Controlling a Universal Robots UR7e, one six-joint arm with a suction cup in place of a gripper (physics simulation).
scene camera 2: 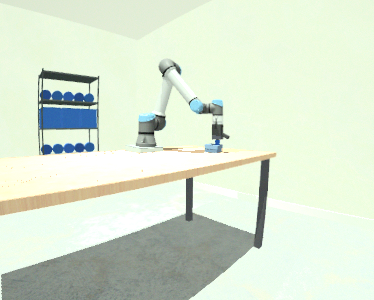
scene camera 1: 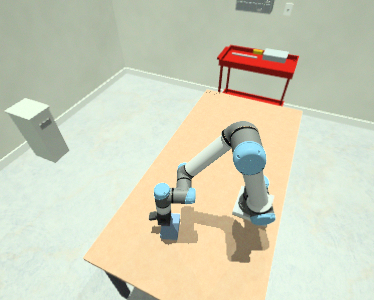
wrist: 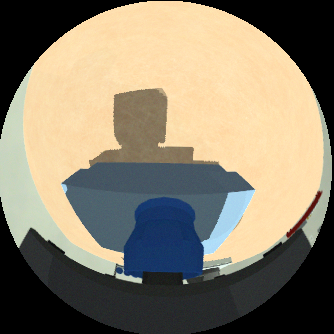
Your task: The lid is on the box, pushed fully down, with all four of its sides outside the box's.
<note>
In view: my suction cup (wrist: 163,239), a blue-grey lid (wrist: 104,200) and a blue-grey box (wrist: 102,165).
</note>
